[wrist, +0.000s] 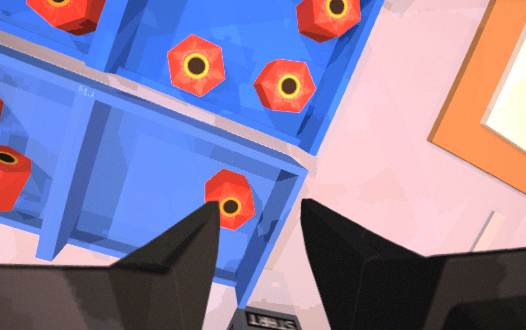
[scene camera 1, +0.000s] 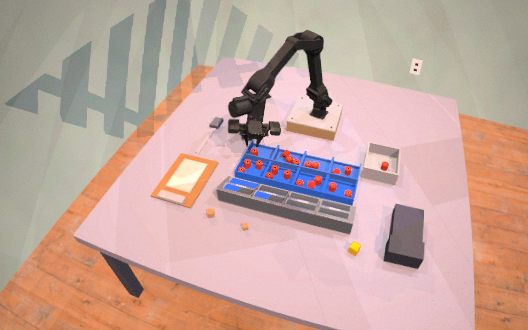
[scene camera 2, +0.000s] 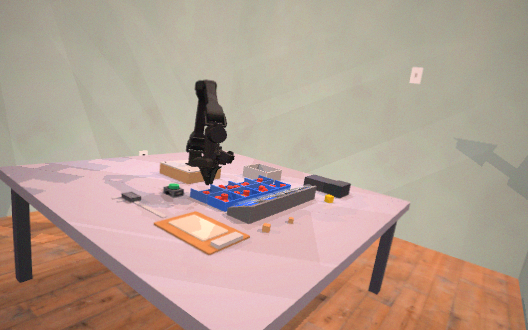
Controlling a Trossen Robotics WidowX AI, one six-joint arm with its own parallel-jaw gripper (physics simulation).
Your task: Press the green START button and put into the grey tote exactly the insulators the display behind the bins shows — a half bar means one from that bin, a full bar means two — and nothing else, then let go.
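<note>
My gripper is partly open and empty above the arm-side corner bin. In the wrist view its left fingertip overlaps the edge of that bin's red insulator; its right fingertip shows beyond the bin's outer wall. Three insulators show in the adjoining display-side bin. The grey tote holds one red insulator. The display shows, in its leftmost panel, a full blue bar above a half bar; the second panel shows a lower half bar. The green START button stands beside the bins.
A black block and a yellow cube lie near the display's right end. An orange clipboard lies to its left. Two small orange cubes lie before the display.
</note>
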